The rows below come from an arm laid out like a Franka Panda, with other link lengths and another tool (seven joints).
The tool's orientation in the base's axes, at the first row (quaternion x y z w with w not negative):
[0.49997 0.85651 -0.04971 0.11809]
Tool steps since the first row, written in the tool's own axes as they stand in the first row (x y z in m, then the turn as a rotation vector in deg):
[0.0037 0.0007 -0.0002 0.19 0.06 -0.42]
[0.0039 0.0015 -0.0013 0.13 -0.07 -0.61]
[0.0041 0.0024 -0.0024 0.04 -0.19 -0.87]
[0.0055 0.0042 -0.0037 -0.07 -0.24 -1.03]
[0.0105 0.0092 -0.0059 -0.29 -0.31 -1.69]
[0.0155 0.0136 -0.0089 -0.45 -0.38 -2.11]
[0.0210 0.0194 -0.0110 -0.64 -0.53 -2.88]
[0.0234 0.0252 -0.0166 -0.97 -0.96 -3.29]
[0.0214 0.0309 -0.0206 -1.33 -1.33 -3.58]
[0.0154 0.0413 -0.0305 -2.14 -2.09 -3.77]
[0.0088 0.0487 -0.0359 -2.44 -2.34 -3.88]
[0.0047 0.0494 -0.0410 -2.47 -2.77 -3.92]
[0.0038 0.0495 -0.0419 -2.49 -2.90 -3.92]
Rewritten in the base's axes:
[-0.0012 0.0035 -0.0007 -0.10 0.28 0.36]
[-0.0007 0.0043 0.0003 -0.22 0.20 0.55]
[-0.0002 0.0051 0.0014 -0.32 0.12 0.83]
[0.0005 0.0075 0.0023 -0.33 0.03 1.01]
[0.0021 0.0146 0.0034 -0.39 -0.05 1.70]
[0.0031 0.0216 0.0051 -0.44 -0.14 2.14]
[0.0052 0.0296 0.0060 -0.60 -0.22 2.93]
[0.0083 0.0356 0.0110 -0.88 -0.63 3.39]
[0.0136 0.0376 0.0155 -1.07 -1.05 3.75]
[0.0239 0.0397 0.0270 -1.38 -2.08 4.12]
[0.0326 0.0388 0.0341 -1.47 -2.43 4.29]
[0.0344 0.0368 0.0401 -1.84 -2.66 4.32]
[0.0348 0.0362 0.0412 -1.94 -2.74 4.32]

